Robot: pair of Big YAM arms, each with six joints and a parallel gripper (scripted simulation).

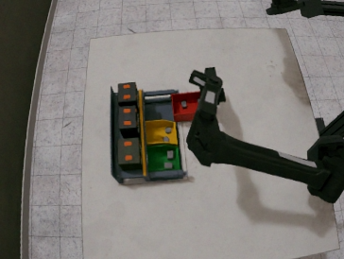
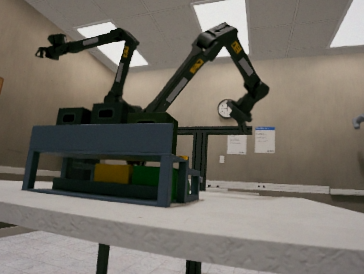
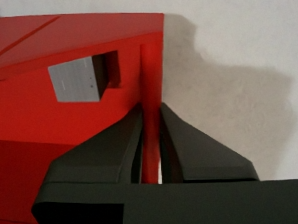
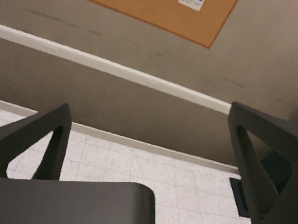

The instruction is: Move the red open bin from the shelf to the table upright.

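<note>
Now: the red bin 8 cm ahead of my left hand. The rest, counted from my left hand: green bin (24 cm ahead, 23 cm to the left, 1 cm below); then yellow bin (24 cm ahead, 12 cm to the left, 1 cm below).
</note>
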